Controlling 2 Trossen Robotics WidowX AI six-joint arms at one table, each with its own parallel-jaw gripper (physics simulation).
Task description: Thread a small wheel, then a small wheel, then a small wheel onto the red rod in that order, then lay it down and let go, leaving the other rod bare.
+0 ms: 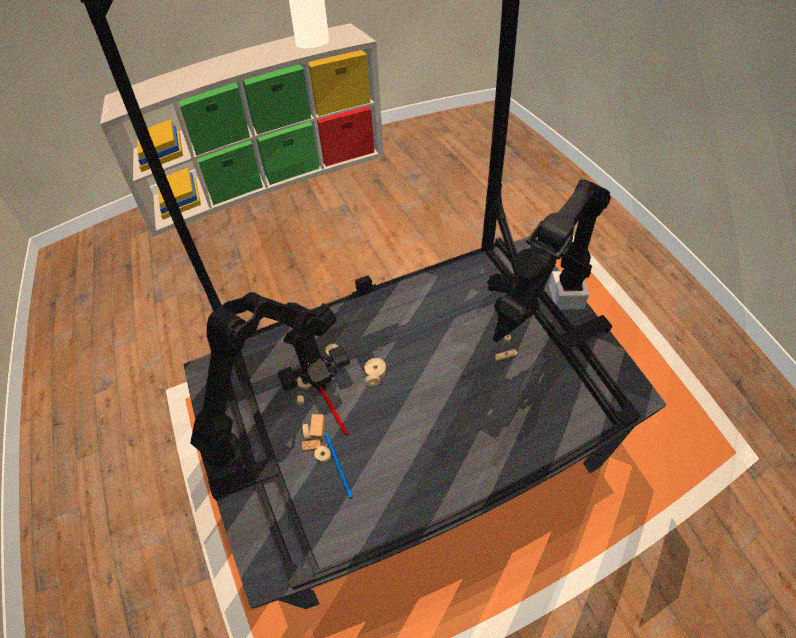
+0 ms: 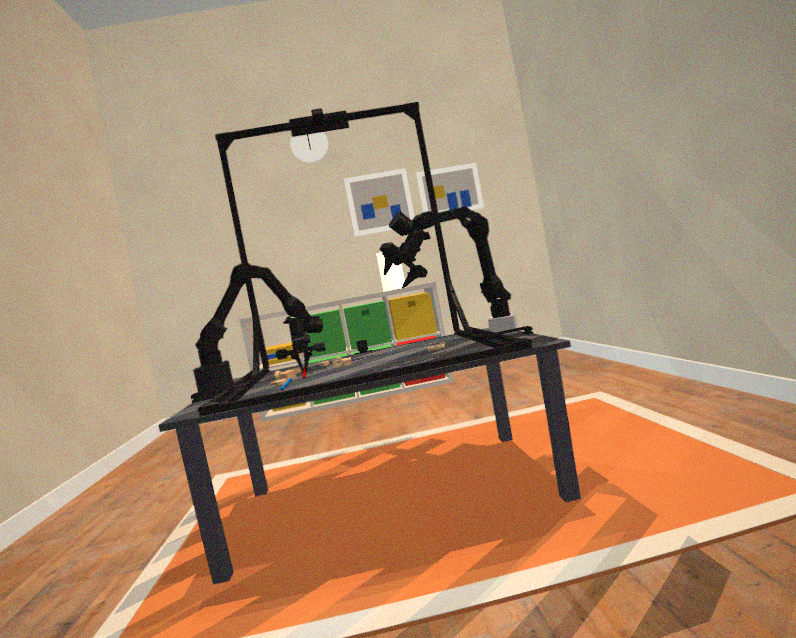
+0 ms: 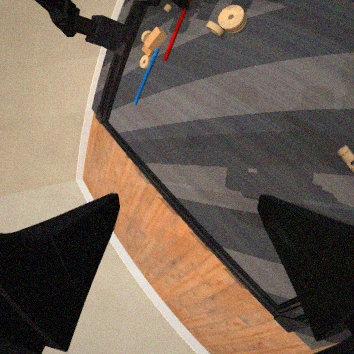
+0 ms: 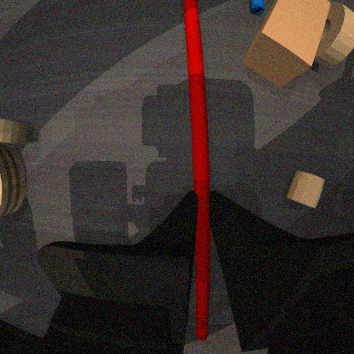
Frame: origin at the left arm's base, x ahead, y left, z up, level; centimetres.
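Where they show: left gripper, fingertip midpoint: [image 1: 500, 337] [image 2: 393, 281] [image 3: 190, 201]; right gripper, fingertip midpoint: [image 1: 322, 390] [image 3: 185, 8] [image 4: 201, 197]; left arm's base at its link origin: [image 1: 571, 282] [image 2: 501, 316]; right arm's base at its link origin: [image 1: 221, 457] [image 2: 211, 365] [image 3: 92, 28].
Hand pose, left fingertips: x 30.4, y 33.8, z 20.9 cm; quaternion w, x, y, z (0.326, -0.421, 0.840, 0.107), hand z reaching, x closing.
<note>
Things, the pixels of their top centre, and the offset from my left fingertips. "pt": a spot on its surface instead.
- red rod at its top centre: [image 4: 201, 170] [image 1: 324, 393] [image 3: 181, 12] [image 2: 304, 370] dx +42.9, dy -2.7, dz -26.7 cm
- blue rod at its top centre: [image 1: 337, 464] [image 3: 143, 76] [image 2: 286, 382] dx +38.5, dy +17.8, dz -26.7 cm
- small wheel at its top centre: [image 1: 322, 453] [image 3: 143, 61] dx +42.4, dy +14.8, dz -26.3 cm
- edge at a spot on its surface: [image 3: 215, 28] [image 1: 377, 377] pt dx +28.4, dy -6.0, dz -24.3 cm
- small cylinder at its top centre: [image 4: 315, 191] [image 1: 299, 398] dx +49.3, dy -0.9, dz -25.8 cm
- pale cylindrical piece at its top centre: [image 1: 506, 353] [image 2: 435, 345] dx -7.0, dy -12.8, dz -25.7 cm
My right gripper [image 1: 320, 382] [image 2: 303, 364] [image 4: 201, 197] is shut on the red rod [image 1: 334, 412] [image 2: 304, 374] [image 3: 175, 35] [image 4: 198, 125] near one end. No wheel shows on the visible rod. The blue rod [image 1: 338, 466] [image 2: 286, 384] [image 3: 146, 77] [image 4: 257, 6] lies bare on the table. A small wheel [image 1: 322, 453] [image 3: 144, 61] lies near the blue rod's end. Another wheel [image 4: 341, 37] stands beside a block. A wheel [image 1: 302, 383] is partly hidden by the right gripper, and another [image 1: 332, 348] lies behind it. My left gripper [image 2: 396, 279] [image 3: 190, 201] is open and empty, raised above the table.
Large stacked wheels [image 1: 374, 366] [image 3: 231, 18] and a wheel on edge [image 1: 372, 381] [image 3: 215, 28] are right of the red rod. Wooden blocks [image 1: 316, 425] [image 3: 155, 39] [image 4: 297, 35] and a small cylinder [image 1: 300, 399] [image 4: 306, 189] are nearby. A pale cylindrical piece [image 1: 505, 354] [image 2: 436, 346] lies farther right.
</note>
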